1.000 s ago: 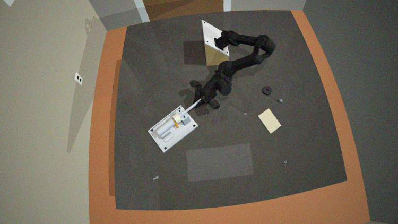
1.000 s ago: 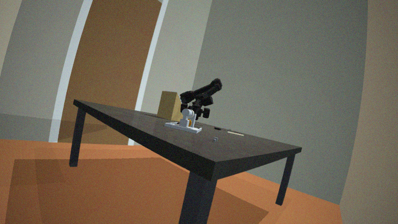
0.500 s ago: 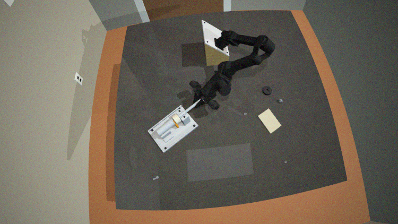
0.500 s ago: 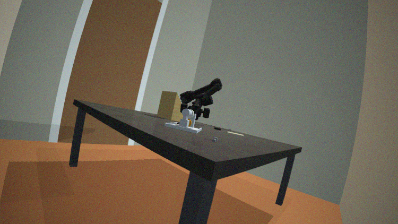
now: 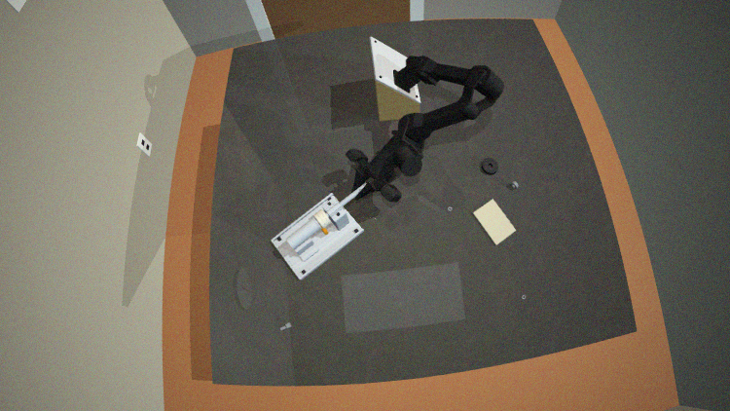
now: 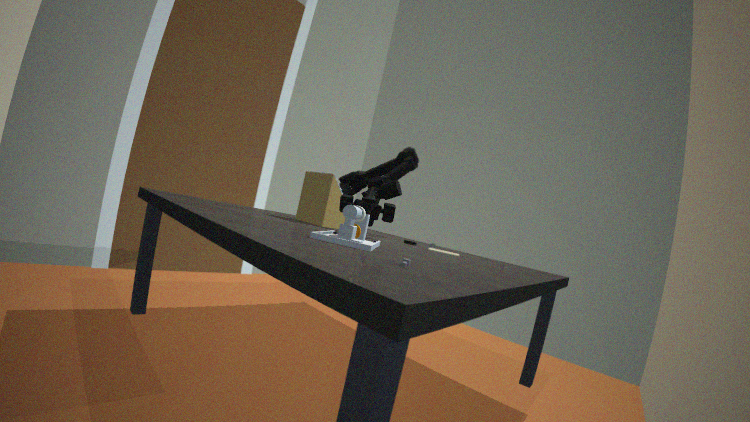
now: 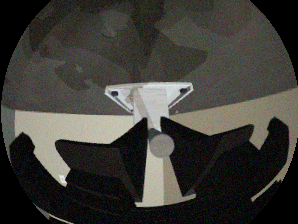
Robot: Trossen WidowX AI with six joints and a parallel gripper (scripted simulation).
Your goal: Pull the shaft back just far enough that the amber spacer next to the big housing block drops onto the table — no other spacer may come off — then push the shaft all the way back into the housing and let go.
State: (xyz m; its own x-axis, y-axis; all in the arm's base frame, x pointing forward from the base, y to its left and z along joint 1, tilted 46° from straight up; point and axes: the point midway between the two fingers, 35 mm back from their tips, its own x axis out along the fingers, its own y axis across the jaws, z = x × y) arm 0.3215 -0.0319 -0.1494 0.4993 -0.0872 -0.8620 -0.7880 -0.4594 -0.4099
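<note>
Now: the small amber spacer 90 mm to the right of my gripper tip, 70 mm ahead of it and 30 mm below it. Round my gripper tip: white baseplate (120 mm to the right, 90 mm ahead, 10 mm below); small bolt (360 mm ahead, 200 mm to the right, 60 mm below); pale shaft (30 mm to the right, 20 mm ahead, 20 mm above).
</note>
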